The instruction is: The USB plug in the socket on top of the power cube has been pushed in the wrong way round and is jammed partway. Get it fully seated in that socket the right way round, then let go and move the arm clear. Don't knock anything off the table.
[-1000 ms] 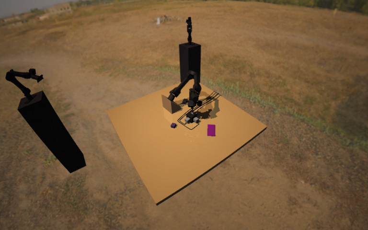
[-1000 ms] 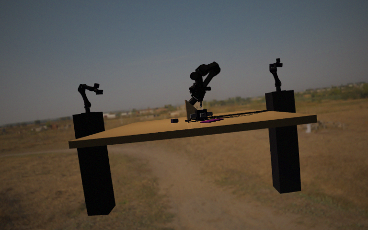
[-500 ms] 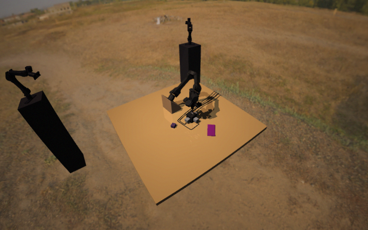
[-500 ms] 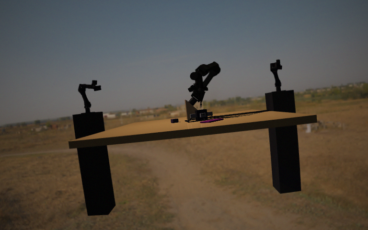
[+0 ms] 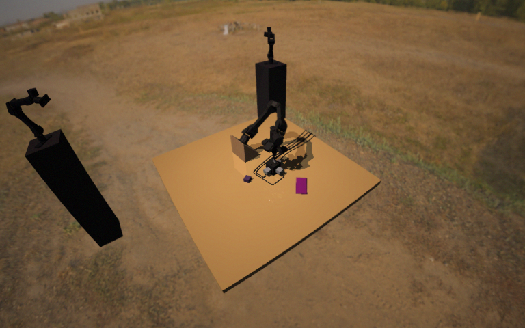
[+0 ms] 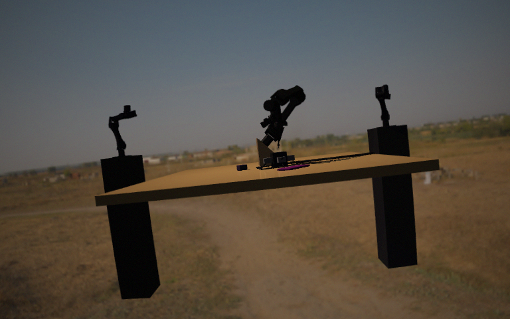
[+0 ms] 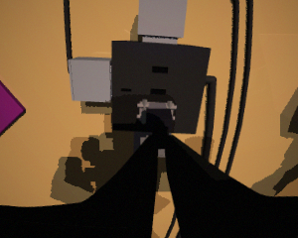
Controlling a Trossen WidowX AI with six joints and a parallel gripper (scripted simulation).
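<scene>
The USB plug is 20 mm below my gripper tip. Round my gripper tip: magenta card: 240 mm ahead, 50 mm to the left, 130 mm below; then USB socket: 10 mm to the left, 70 mm below; then purple block: 30 mm behind, 220 mm to the right, 120 mm below.
</scene>
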